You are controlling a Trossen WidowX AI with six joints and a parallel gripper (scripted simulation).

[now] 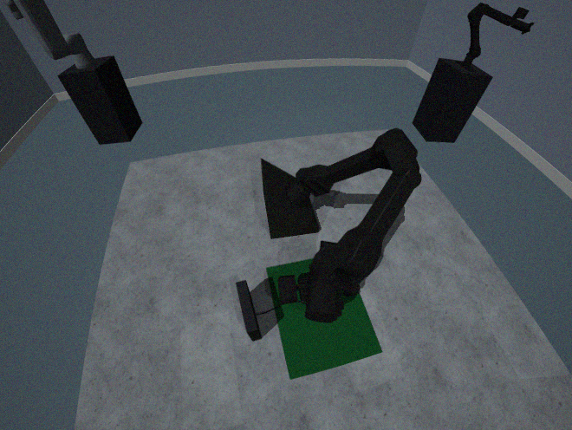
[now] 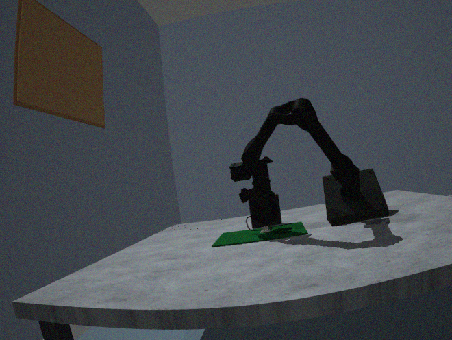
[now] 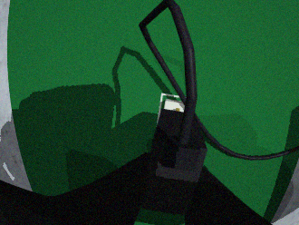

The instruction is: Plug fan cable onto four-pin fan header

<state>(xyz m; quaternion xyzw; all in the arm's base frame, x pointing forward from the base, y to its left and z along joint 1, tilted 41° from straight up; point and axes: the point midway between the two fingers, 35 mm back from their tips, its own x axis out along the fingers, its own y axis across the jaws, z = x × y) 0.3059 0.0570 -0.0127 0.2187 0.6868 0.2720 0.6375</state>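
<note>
Now: gripper tip 4 cm above the four-pin header and 1 cm short of it. The rest, counted from my gripper tip: dark fan plug 1 cm ahead, 1 cm above; green board 5 cm below, 2 cm to the left, 2 cm ahead; dark fan 16 cm to the right, 3 cm ahead, 2 cm above.
</note>
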